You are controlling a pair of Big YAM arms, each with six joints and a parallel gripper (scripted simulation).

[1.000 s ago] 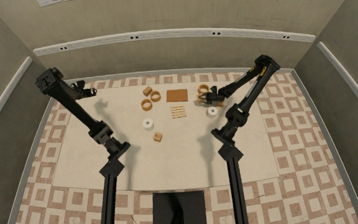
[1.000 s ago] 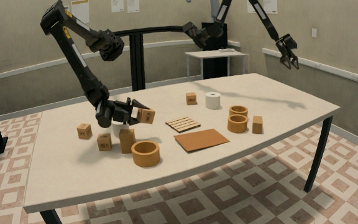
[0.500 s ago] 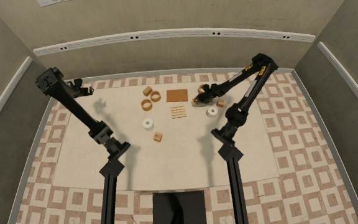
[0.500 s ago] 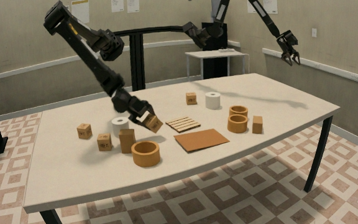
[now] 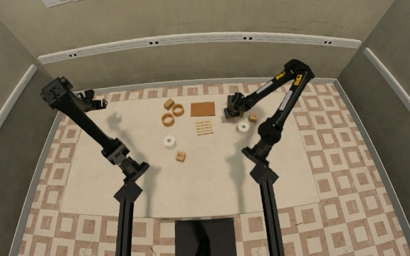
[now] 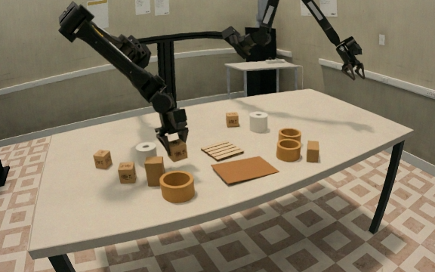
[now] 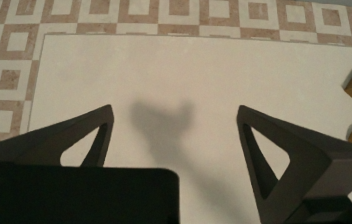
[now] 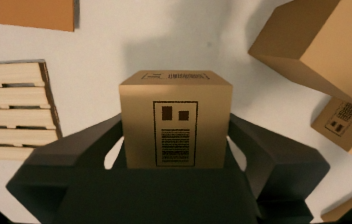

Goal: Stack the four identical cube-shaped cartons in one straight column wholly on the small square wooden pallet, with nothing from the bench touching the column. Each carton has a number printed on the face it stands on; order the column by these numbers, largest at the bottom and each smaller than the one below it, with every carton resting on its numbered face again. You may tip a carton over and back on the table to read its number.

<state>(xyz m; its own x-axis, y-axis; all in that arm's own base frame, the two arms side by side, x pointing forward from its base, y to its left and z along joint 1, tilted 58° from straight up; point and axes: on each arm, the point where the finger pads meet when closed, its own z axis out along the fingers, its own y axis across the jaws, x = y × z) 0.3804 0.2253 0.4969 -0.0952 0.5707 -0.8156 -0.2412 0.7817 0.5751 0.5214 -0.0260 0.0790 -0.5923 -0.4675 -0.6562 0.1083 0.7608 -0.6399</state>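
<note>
Right now the plain box is 5 cm ahead of my right hand, 10 cm to the right of it and 3 cm below it. The rest, counted from my right hand: carton: right at my right hand.
</note>
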